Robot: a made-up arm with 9 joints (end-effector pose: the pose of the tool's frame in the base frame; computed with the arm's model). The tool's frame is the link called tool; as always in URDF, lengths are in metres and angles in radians.
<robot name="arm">
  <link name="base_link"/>
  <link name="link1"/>
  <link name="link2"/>
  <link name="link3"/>
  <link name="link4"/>
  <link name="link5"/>
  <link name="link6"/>
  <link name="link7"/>
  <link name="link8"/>
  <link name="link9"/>
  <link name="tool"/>
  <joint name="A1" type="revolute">
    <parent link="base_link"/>
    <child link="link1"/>
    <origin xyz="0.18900 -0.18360 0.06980" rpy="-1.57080 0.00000 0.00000"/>
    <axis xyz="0 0 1"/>
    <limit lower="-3.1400" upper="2.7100" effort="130" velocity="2.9"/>
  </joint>
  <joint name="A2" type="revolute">
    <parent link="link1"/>
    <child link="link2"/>
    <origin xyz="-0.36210 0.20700 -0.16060" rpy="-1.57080 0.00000 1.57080"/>
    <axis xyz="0 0 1"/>
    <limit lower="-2.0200" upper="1.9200" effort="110" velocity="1"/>
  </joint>
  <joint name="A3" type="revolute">
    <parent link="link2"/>
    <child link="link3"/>
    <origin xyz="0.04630 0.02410 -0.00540" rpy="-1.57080 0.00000 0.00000"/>
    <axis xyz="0 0 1"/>
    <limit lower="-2.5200" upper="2.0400" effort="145" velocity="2.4"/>
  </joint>
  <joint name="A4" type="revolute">
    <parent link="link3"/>
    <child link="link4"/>
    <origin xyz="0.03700 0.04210 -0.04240" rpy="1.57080 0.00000 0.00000"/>
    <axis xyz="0 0 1"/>
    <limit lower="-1.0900" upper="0.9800" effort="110" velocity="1.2"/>
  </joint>
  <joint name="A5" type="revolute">
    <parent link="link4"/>
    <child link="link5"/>
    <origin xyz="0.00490 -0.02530 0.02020" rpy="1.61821 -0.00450 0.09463"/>
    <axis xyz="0 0 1"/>
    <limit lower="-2.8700" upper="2.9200" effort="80" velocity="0.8"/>
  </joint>
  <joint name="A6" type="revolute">
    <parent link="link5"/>
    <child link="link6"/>
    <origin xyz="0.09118 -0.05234 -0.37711" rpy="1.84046 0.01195 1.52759"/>
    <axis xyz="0 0 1"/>
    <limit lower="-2.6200" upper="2.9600" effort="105" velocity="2.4"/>
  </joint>
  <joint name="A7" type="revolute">
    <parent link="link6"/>
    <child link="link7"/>
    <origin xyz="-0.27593 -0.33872 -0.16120" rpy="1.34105 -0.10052 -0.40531"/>
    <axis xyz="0 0 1"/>
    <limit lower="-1.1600" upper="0.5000" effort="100" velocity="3.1"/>
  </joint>
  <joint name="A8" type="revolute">
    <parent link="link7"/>
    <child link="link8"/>
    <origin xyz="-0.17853 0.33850 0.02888" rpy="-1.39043 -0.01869 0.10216"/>
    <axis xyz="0 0 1"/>
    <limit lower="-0.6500" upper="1.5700" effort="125" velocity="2.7"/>
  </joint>
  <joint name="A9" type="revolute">
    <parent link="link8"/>
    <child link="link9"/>
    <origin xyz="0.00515 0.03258 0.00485" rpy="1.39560 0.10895 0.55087"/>
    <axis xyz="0 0 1"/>
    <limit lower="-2.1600" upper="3.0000" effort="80" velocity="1.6"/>
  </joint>
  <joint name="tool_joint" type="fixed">
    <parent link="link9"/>
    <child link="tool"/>
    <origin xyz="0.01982 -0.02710 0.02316" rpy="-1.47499 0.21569 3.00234"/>
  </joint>
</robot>
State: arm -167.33 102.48 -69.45 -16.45 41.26 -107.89 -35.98 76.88 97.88
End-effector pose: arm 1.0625 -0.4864 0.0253 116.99 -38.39 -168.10
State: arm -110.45 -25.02 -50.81 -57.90 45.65 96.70 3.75 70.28 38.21
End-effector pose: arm 1.1852 -0.6604 -0.6177 22.07 -2.38 -111.21
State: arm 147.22 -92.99 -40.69 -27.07 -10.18 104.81 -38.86 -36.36 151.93
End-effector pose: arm 0.6677 -0.0074 0.9804 -137.54 23.35 -104.32
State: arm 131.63 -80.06 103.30 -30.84 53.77 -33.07 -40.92 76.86 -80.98
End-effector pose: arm -0.3472 -0.5451 0.1347 -97.96 28.66 135.09
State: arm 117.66 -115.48 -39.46 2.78 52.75 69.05 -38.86 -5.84 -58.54
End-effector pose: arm -0.3495 -0.1947 0.9456 -58.38 -62.38 24.99
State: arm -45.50 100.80 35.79 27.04 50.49 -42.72 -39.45 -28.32 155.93
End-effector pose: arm -0.3218 -0.3861 0.2571 -94.40 18.56 65.84
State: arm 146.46 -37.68 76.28 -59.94 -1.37 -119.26 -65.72 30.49 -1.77
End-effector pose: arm 0.1695 -0.3802 0.0036 44.31 43.16 73.13
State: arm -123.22 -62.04 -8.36 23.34 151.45 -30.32 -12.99 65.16 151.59
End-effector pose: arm 0.9939 -0.6619 -0.4802 -115.16 -26.47 119.13
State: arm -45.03 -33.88 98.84 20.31 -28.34 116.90 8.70 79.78 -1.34
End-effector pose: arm 0.5276 -0.7887 -0.8019 -77.49 -8.17 3.70
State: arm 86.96 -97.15 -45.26 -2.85 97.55 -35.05 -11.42 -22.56 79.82
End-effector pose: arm -0.4389 -0.1690 0.9509 -140.51 16.80 50.07
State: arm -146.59 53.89 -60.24 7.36 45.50 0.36 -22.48 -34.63 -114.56
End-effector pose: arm 0.5645 -1.0016 -0.4147 124.05 44.93 96.80
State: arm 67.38 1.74 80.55 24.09 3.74 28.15 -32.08 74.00 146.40
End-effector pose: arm -0.0612 -1.1116 0.4497 171.40 -9.72 60.73
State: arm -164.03 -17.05 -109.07 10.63 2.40 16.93 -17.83 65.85 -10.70
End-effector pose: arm 0.8470 -0.9284 0.6326 60.85 -29.97 -81.12
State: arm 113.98 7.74 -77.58 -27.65 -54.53 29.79 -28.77 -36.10 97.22
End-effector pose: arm 0.0435 -1.0769 0.8580 -10.48 70.00 4.61
